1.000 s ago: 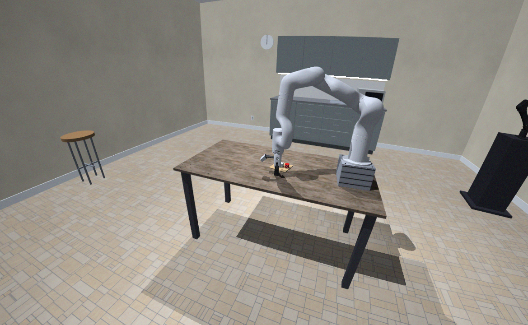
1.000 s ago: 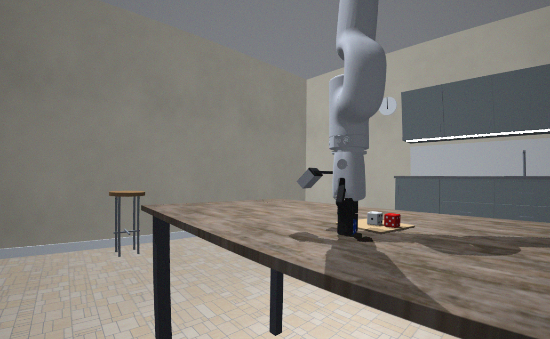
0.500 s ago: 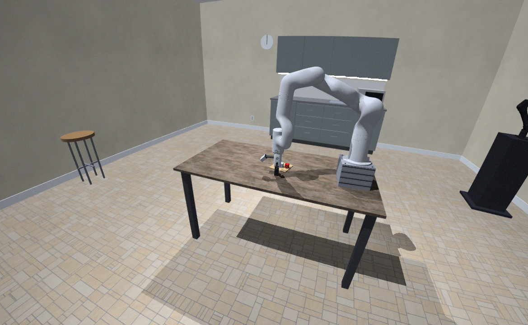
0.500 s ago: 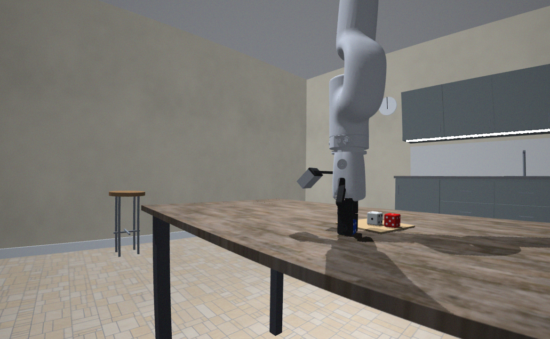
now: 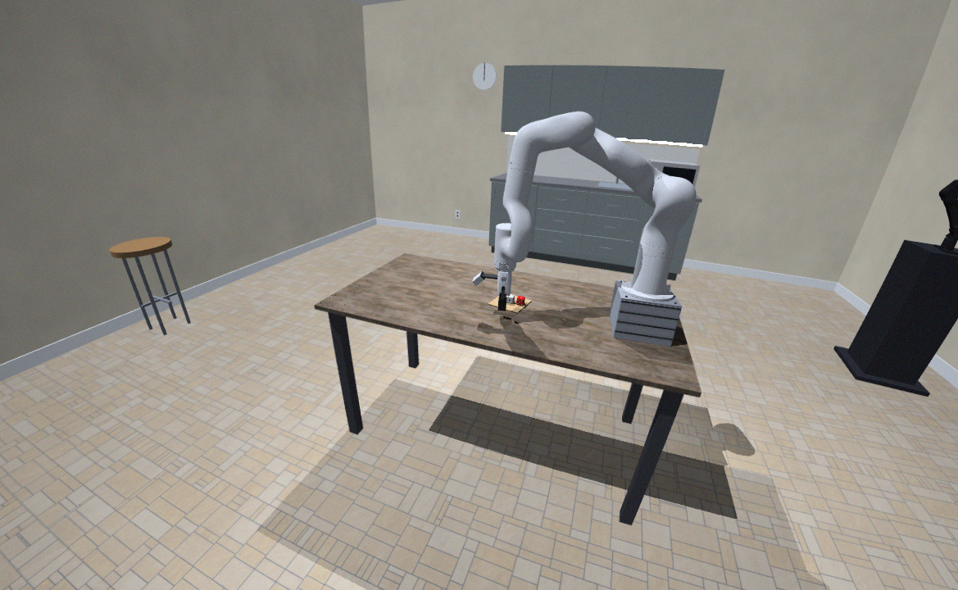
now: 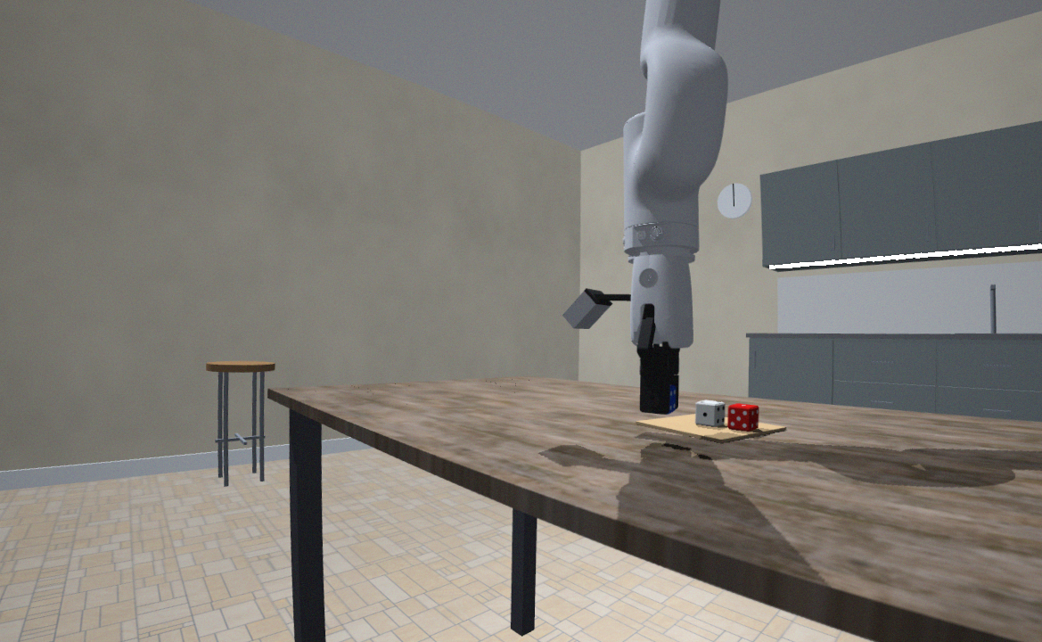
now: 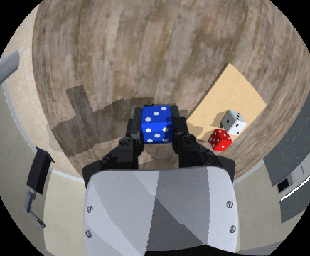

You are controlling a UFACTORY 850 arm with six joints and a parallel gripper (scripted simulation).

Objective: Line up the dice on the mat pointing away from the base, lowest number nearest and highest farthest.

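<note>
The white die lies 130 mm to the right of my hand, 40 mm below it and 20 mm ahead of it. Round my hand: red die 140 mm to the right, 40 mm below, 30 mm behind; tan mat 130 mm to the right, 50 mm below, 20 mm ahead; blue die 10 mm below.
</note>
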